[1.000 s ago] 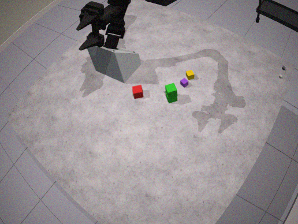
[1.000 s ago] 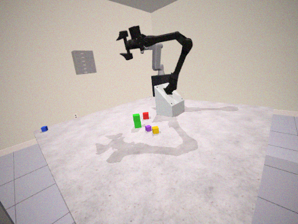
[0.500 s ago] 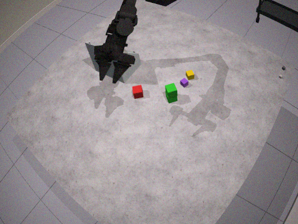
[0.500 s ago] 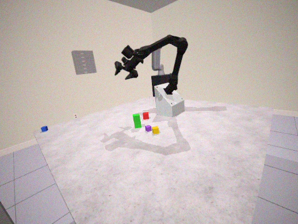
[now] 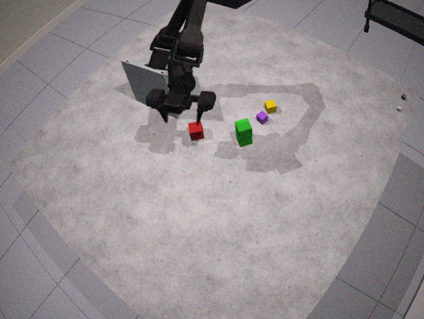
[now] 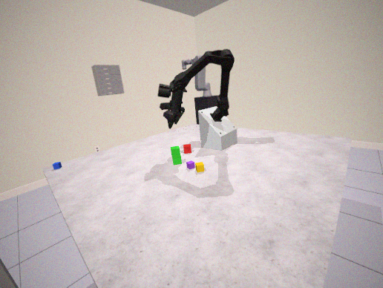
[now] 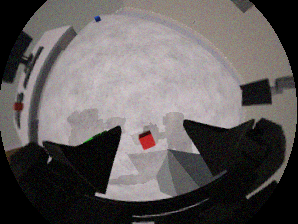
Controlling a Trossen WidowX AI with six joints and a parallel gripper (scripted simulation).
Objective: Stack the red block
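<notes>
Right now my gripper tip is 24 cm to the right of the purple block, 14 cm above it and 8 cm short of it. Round my gripper tip: yellow block (30 cm to the left, 14 cm below, 8 cm ahead); blue block (59 cm ahead, 36 cm to the right, 14 cm below).
</notes>
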